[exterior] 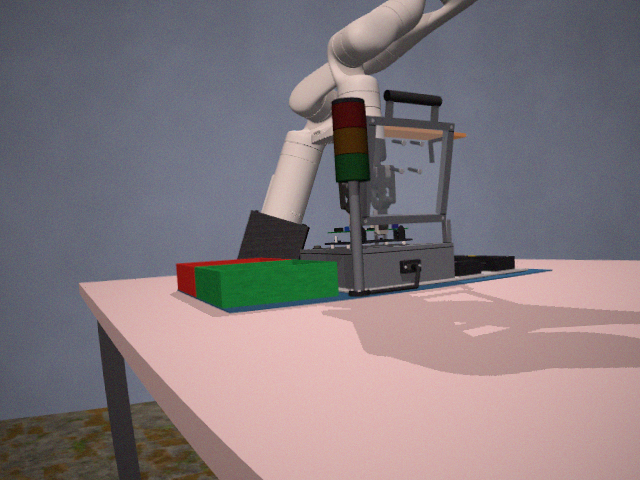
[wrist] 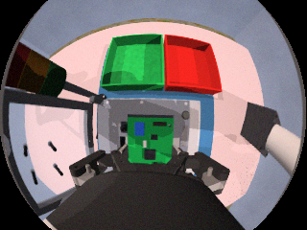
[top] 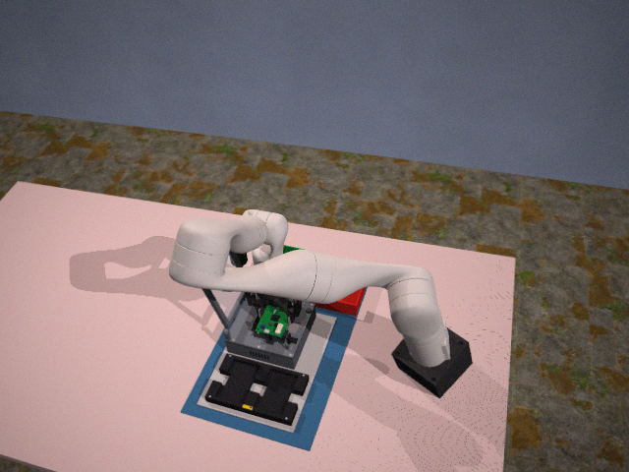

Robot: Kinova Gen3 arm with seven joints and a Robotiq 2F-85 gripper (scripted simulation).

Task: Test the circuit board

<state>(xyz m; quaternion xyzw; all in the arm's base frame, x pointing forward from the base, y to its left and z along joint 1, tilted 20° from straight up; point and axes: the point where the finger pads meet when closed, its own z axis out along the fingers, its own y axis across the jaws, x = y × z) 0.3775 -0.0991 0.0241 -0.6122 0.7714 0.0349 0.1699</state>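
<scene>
The green circuit board is right at my hand. The rest, counted from my hand: tester lid 120 mm ahead, 30 mm to the right, 90 mm above; then green bin 210 mm to the right, 70 mm below; then red bin 140 mm behind, 180 mm to the right, 70 mm below.
</scene>
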